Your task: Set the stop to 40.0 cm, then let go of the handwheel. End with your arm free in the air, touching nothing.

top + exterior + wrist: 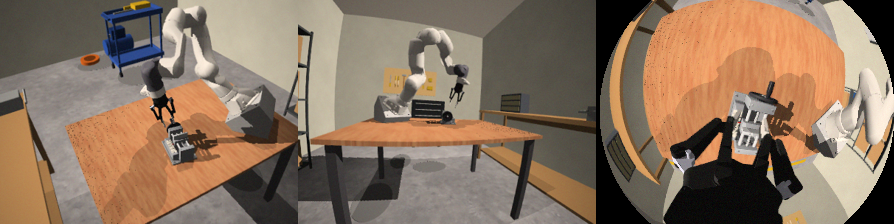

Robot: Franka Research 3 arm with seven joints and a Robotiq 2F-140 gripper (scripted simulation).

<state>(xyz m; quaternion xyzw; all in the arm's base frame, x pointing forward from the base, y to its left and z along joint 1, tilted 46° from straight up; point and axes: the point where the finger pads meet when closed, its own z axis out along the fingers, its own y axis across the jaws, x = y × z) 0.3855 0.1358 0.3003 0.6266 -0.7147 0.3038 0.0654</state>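
My hand is 60 mm past the handwheel, 50 mm to the left of it and 90 mm above it.
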